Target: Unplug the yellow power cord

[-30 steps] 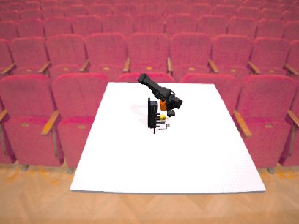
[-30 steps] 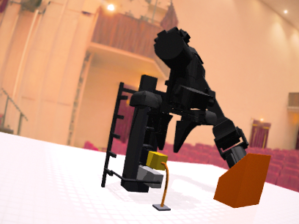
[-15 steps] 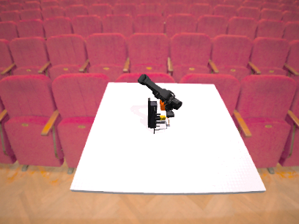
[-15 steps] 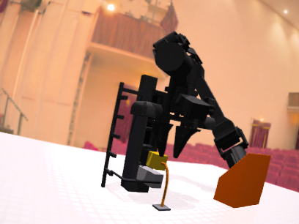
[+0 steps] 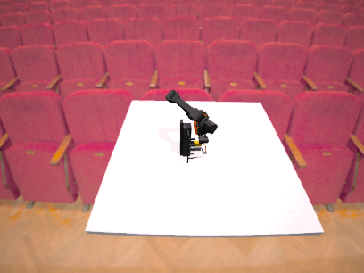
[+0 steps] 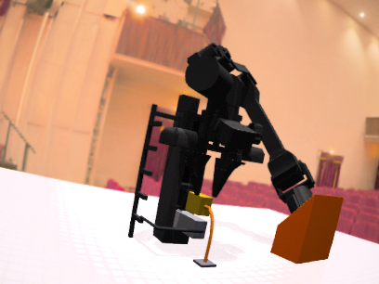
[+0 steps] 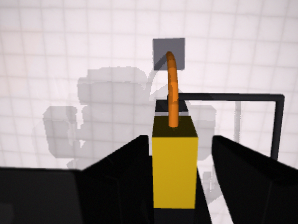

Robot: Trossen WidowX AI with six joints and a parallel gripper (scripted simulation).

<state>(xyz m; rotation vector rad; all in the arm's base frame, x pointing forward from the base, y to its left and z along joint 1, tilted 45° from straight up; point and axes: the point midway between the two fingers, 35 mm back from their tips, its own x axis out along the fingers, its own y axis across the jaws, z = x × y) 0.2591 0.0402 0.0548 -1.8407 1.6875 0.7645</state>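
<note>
Right now my gripper tip is 4 cm to the left of the yellow plug and 1 cm above it. Round my gripper tip: grey pad: 11 cm below, 4 cm to the left.
</note>
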